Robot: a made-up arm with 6 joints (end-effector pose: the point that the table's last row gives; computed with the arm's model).
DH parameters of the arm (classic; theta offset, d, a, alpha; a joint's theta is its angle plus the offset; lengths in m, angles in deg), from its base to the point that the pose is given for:
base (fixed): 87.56 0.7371 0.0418 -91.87
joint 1: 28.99 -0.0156 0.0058 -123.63
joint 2: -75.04 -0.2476 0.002 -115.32
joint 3: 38.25 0.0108 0.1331 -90
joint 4: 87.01 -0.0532 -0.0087 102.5
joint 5: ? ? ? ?
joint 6: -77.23 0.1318 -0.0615 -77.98
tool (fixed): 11.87 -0.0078 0 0
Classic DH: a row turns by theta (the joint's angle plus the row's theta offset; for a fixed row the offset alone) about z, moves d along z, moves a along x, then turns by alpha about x.
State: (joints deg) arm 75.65 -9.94 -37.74 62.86 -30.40 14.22
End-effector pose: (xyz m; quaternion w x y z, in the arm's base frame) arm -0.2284 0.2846 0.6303 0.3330 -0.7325 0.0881 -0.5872
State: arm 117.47 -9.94 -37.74 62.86 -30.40 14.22
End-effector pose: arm -0.2295 0.1592 0.5003 0.0418 -0.8108 -0.1134 -0.5727
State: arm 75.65 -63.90 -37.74 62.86 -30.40 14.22
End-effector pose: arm -0.2242 0.3070 0.7023 0.0327 -0.9416 0.1431 -0.3031
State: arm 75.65 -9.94 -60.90 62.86 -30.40 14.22
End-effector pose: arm -0.2324 0.2394 0.6232 0.4638 -0.7066 -0.0529 -0.5319
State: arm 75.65 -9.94 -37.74 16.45 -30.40 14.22
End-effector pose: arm -0.2008 0.2871 0.6852 0.4300 -0.4059 0.1456 -0.7932
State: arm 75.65 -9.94 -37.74 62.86 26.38 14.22
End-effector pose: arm -0.3014 0.2231 0.5674 0.4686 -0.5496 -0.3462 -0.5988
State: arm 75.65 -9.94 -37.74 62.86 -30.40 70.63
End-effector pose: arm -0.2666 0.2632 0.6692 0.3214 -0.9342 0.0549 -0.1450
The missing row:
joint 5: 5.49 -0.0278 0.0109 -101.15
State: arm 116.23 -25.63 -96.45 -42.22 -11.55 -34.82
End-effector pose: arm -0.1695 0.1534 0.6923 0.6094 0.1552 0.1550 -0.7619
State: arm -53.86 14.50 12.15 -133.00 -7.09 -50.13
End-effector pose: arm -0.3387 -0.1167 0.9756 0.9794 -0.1443 0.0288 0.1384
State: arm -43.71 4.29 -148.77 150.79 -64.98 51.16
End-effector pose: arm -0.0394 0.1557 0.9200 0.4907 -0.5535 -0.0628 -0.6700
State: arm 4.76 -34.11 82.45 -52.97 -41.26 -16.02
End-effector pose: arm -0.0163 0.1567 1.0451 0.4859 0.0617 -0.1667 0.8557
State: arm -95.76 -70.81 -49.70 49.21 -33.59 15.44
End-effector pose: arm -0.2239 -0.1927 0.7775 0.9481 0.0473 0.2994 0.0961
